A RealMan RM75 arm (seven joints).
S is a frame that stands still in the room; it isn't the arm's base.
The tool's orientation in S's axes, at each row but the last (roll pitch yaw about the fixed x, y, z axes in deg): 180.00, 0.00, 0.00; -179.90, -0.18, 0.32; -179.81, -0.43, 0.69; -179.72, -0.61, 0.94; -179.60, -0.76, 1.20; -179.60, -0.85, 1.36; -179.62, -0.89, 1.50; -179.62, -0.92, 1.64; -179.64, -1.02, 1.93; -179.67, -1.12, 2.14; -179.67, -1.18, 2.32; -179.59, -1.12, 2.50; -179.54, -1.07, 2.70
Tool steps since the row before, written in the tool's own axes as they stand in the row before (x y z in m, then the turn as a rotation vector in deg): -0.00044, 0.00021, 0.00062, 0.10, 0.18, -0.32; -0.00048, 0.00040, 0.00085, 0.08, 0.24, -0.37; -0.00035, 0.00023, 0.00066, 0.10, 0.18, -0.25; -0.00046, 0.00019, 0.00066, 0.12, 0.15, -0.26; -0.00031, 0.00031, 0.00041, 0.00, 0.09, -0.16; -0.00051, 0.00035, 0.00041, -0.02, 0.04, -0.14; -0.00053, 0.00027, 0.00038, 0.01, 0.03, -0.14; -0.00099, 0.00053, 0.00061, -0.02, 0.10, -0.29; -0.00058, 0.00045, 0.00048, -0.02, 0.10, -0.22; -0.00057, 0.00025, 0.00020, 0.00, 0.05, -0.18; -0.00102, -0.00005, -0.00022, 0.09, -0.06, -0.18; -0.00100, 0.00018, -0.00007, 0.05, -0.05, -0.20; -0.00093, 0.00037, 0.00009, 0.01, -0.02, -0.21
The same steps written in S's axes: -0.00044, -0.00021, -0.00062, 0.10, -0.18, 0.32; -0.00048, -0.00040, -0.00085, 0.08, -0.24, 0.37; -0.00034, -0.00023, -0.00066, 0.10, -0.18, 0.25; -0.00045, -0.00019, -0.00067, 0.12, -0.15, 0.26; -0.00030, -0.00031, -0.00042, 0.00, -0.09, 0.16; -0.00050, -0.00036, -0.00042, -0.02, -0.04, 0.14; -0.00052, -0.00028, -0.00039, 0.01, -0.03, 0.14; -0.00096, -0.00055, -0.00063, -0.02, -0.10, 0.29; -0.00056, -0.00047, -0.00049, -0.02, -0.10, 0.22; -0.00056, -0.00027, -0.00021, 0.00, -0.05, 0.18; -0.00103, 0.00001, 0.00020, 0.08, 0.06, 0.18; -0.00099, -0.00022, 0.00005, 0.04, 0.05, 0.20; -0.00091, -0.00041, -0.00011, 0.01, 0.02, 0.21
